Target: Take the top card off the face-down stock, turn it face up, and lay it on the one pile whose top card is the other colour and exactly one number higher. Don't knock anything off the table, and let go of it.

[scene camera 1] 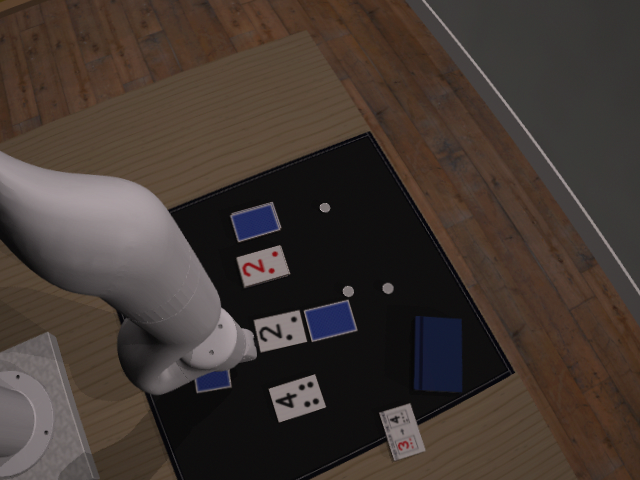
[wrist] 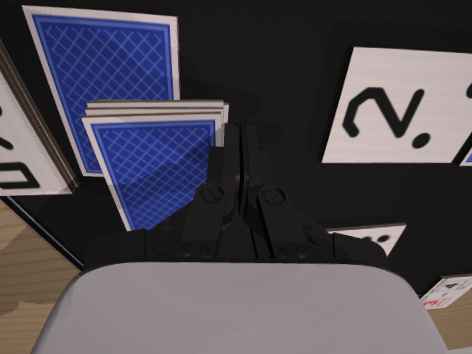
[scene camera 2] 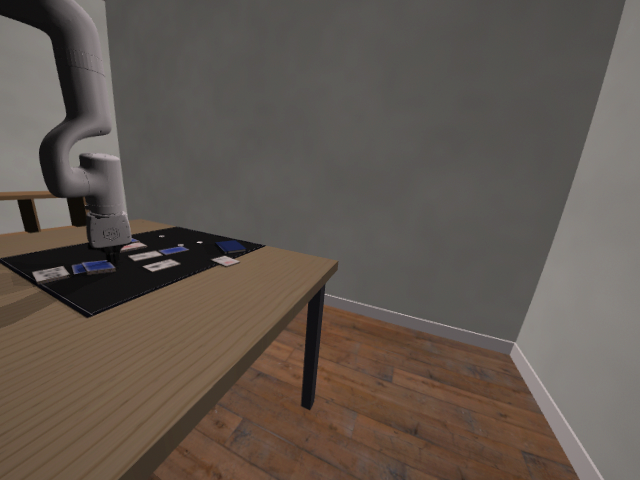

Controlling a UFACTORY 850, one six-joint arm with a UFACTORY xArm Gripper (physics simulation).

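Note:
My gripper [scene camera 2: 113,260] [wrist: 237,144] is shut and empty, its fingertips beside the right edge of a face-down blue stack [scene camera 1: 213,381] [scene camera 2: 98,267] [wrist: 155,165]. The stack's cards are unevenly stepped, and it partly covers another face-down blue card [scene camera 2: 78,268] [wrist: 105,60]. A face-up black 2 [scene camera 1: 279,331] [scene camera 2: 145,255] [wrist: 400,105] lies right of the fingers in the wrist view. A black 4 [scene camera 1: 297,397] [scene camera 2: 161,265] [wrist: 375,237] and a red 2 [scene camera 1: 263,266] lie apart from it. A face-up pile [scene camera 2: 50,273] [wrist: 30,150] with a black figure is cut off in the wrist view; the arm hides it in scene camera 1.
Other face-down blue cards [scene camera 1: 330,320] [scene camera 1: 255,222] lie on the black mat [scene camera 1: 361,170]. White discs [scene camera 1: 324,207] [scene camera 1: 347,291] [scene camera 1: 387,288], a dark blue box [scene camera 1: 439,354] [scene camera 2: 230,246] and a small 3-and-4 example card [scene camera 1: 402,431] [scene camera 2: 225,260] [wrist: 447,291] are also there.

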